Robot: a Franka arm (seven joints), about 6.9 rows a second.
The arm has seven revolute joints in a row. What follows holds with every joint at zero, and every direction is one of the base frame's. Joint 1 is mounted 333.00 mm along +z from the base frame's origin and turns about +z. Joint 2 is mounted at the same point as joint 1 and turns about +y. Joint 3 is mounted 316.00 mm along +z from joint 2 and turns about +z. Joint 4 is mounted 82.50 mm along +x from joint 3 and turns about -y. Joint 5 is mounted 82.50 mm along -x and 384.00 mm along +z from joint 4 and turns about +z. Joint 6 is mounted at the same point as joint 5 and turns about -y. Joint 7 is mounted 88.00 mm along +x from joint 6 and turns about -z. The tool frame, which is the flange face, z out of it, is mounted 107.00 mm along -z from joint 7; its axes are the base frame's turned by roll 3.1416, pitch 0.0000 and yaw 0.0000 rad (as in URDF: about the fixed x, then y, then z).
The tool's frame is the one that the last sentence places.
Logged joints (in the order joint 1, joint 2, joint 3, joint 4, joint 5, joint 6, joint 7), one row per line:
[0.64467, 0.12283, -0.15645, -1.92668, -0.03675, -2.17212, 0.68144]
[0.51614, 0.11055, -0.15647, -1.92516, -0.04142, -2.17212, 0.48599]
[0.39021, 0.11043, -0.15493, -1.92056, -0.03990, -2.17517, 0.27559]
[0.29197, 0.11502, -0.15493, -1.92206, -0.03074, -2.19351, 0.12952]
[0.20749, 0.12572, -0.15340, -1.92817, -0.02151, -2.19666, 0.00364]
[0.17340, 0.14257, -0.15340, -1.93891, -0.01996, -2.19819, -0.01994]
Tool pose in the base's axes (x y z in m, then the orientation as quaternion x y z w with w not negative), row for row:
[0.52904, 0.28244, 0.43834, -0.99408, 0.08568, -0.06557, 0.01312]
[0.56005, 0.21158, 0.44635, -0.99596, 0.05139, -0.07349, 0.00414]
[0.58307, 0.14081, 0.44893, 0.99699, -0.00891, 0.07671, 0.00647]
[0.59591, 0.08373, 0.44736, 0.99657, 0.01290, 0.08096, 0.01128]
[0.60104, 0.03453, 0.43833, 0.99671, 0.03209, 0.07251, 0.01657]
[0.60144, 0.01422, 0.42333, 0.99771, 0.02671, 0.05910, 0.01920]
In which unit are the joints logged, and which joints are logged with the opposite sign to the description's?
The joints are logged in radians. Opposite sign: joint 6.
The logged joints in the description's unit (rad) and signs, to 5 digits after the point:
[0.64467, 0.12283, -0.15645, -1.92668, -0.03675, 2.17212, 0.68144]
[0.51614, 0.11055, -0.15647, -1.92516, -0.04142, 2.17212, 0.48599]
[0.39021, 0.11043, -0.15493, -1.92056, -0.03990, 2.17517, 0.27559]
[0.29197, 0.11502, -0.15493, -1.92206, -0.03074, 2.19351, 0.12952]
[0.20749, 0.12572, -0.15340, -1.92817, -0.02151, 2.19666, 0.00364]
[0.17340, 0.14257, -0.15340, -1.93891, -0.01996, 2.19819, -0.01994]

